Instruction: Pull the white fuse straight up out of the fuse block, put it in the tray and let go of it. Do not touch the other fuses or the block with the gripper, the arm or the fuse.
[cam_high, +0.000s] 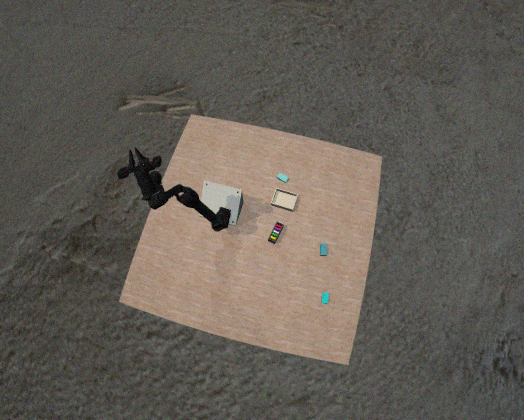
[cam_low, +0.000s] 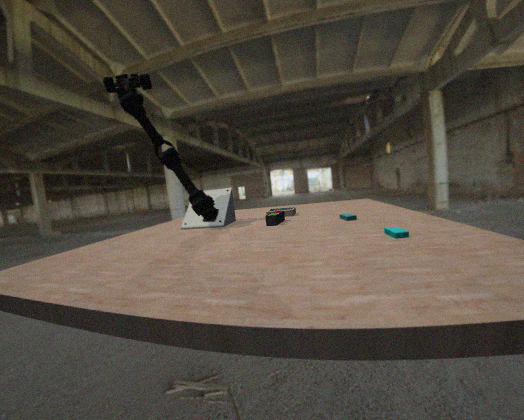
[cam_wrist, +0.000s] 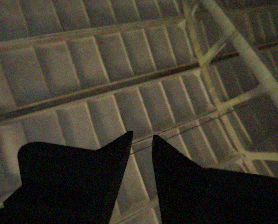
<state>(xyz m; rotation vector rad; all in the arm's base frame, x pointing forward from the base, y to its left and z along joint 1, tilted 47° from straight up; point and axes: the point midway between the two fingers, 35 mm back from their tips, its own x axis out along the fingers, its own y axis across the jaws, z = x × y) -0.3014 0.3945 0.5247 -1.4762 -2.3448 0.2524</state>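
Now: gripper tip 71 cm above the white fuse, 59 cm short of it and 8 cm to the right of it. From my gripper tip the other things lie so: tray (73 cm below, 58 cm ahead, 29 cm to the left).
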